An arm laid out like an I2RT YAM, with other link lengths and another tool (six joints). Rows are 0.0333 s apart.
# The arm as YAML. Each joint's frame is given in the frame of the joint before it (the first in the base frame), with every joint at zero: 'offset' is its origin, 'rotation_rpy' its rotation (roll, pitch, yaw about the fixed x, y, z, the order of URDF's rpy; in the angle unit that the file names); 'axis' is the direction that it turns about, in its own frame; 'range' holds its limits. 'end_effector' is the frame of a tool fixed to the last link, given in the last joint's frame.
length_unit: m
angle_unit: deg
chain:
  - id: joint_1
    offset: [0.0, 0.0, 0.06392]
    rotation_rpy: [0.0, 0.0, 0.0]
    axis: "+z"
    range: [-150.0, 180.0]
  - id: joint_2
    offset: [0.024, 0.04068, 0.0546]
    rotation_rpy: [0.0, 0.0, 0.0]
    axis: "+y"
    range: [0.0, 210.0]
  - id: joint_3
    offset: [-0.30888, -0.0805, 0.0]
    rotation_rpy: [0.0, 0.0, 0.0]
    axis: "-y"
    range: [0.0, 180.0]
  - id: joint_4
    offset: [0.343, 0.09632, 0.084]
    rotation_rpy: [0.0, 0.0, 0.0]
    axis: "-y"
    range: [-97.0, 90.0]
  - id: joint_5
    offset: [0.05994, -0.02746, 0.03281]
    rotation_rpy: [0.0, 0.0, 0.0]
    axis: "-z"
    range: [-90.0, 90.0]
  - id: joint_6
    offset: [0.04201, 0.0, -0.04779]
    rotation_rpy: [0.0, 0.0, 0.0]
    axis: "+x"
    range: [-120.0, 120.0]
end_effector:
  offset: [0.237, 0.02, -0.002]
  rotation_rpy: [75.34, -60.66, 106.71]
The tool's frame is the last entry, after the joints.
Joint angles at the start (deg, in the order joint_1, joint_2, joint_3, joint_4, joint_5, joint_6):
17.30 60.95 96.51 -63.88 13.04 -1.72
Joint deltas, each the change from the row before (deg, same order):
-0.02 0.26 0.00 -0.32 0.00 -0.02
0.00 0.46 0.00 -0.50 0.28 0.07
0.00 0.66 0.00 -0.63 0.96 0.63
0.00 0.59 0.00 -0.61 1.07 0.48
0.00 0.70 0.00 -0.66 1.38 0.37
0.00 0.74 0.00 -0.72 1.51 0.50
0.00 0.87 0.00 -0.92 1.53 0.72
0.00 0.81 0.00 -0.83 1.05 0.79
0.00 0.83 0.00 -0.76 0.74 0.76
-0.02 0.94 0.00 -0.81 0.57 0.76
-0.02 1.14 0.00 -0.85 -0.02 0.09
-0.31 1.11 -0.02 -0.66 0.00 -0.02
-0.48 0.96 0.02 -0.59 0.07 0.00
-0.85 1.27 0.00 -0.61 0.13 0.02
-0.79 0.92 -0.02 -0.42 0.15 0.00
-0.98 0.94 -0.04 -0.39 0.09 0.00
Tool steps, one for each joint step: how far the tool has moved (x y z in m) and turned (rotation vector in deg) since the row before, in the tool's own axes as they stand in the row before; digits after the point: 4 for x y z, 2 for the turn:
-0.0023 -0.0016 0.0018 0.29 -0.50 -0.10
-0.0043 -0.0016 0.0032 0.24 -0.95 -0.12
-0.0069 0.0004 0.0046 -0.26 -1.56 0.29
-0.0068 0.0011 0.0041 -0.39 -1.53 0.12
-0.0079 0.0020 0.0048 -0.58 -1.81 -0.09
-0.0084 0.0023 0.0050 -0.67 -1.94 -0.03
-0.0094 0.0015 0.0057 -0.58 -2.21 0.06
-0.0075 -0.0002 0.0054 -0.27 -1.85 0.19
-0.0063 -0.0013 0.0056 -0.04 -1.66 0.18
-0.0063 -0.0024 0.0063 0.15 -1.72 0.14
-0.0057 -0.0058 0.0076 0.87 -1.67 -0.53
-0.0058 -0.0035 0.0081 0.60 -1.67 -0.41
-0.0058 -0.0013 0.0071 0.32 -1.57 -0.21
-0.0078 0.0001 0.0100 0.21 -2.09 -0.08
-0.0063 0.0013 0.0076 0.02 -1.63 0.04
-0.0069 0.0022 0.0082 -0.01 -1.71 0.18

